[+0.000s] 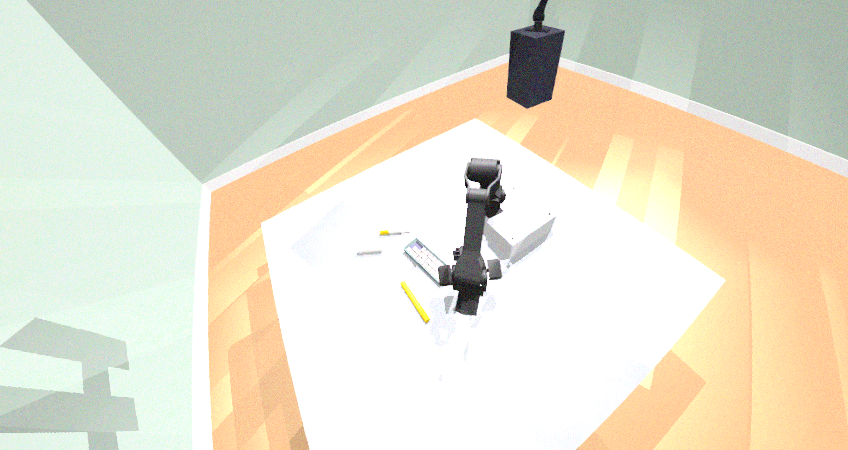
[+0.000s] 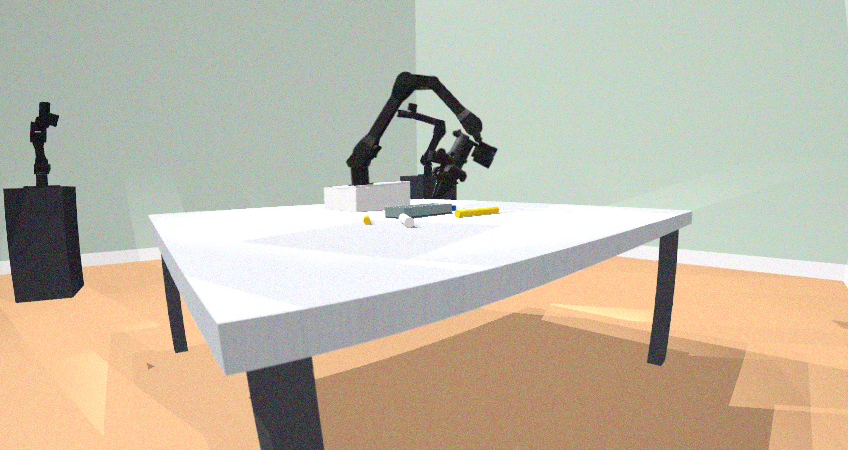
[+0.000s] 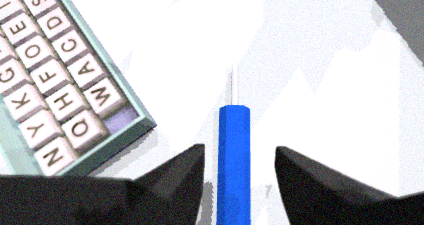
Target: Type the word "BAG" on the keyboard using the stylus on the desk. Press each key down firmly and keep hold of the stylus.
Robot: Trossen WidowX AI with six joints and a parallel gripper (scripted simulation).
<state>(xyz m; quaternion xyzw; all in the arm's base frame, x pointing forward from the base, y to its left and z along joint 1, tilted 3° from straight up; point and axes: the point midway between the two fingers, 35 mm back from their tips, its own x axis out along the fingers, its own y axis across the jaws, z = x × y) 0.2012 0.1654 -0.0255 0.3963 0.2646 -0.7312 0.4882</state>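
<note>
The stylus is 1 cm to the right of my gripper tip and 3 cm below it. Round my gripper tip: yellow cylinder: 20 cm ahead, 1 cm to the right, 3 cm below; then key: 6 cm ahead, 8 cm to the right, 2 cm below; then thin white tip: 2 cm behind, 4 cm to the right, 3 cm below.
</note>
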